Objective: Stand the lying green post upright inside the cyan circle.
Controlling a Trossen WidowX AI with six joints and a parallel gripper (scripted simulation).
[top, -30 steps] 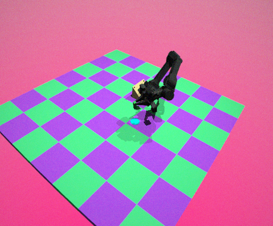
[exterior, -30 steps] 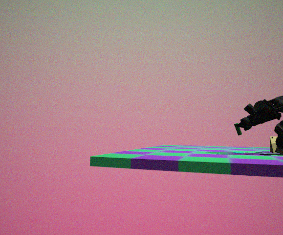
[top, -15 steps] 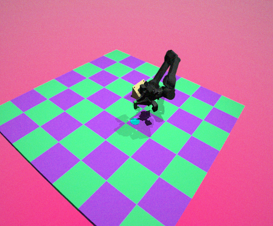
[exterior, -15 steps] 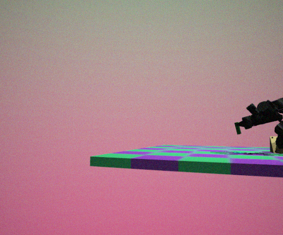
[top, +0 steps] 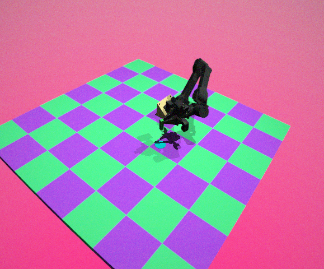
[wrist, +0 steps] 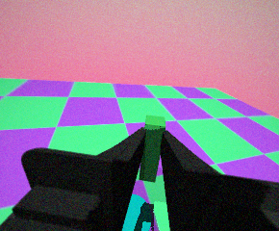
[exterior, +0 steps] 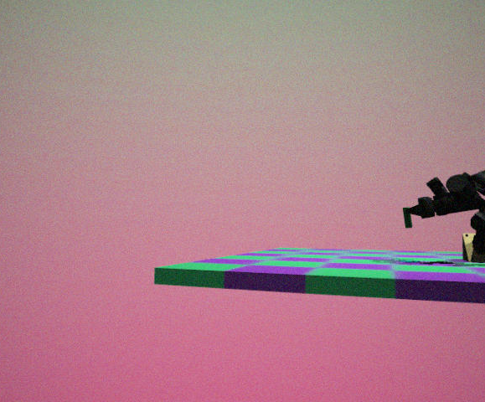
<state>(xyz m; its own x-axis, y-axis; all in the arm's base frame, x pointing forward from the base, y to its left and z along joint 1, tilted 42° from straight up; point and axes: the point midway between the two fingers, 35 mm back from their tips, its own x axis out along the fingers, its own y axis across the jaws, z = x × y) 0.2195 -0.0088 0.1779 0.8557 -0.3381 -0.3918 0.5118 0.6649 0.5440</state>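
Right now the green post is 2 cm below my gripper tip. The rest, counted from my gripper tip: cyan circle (16 cm below).
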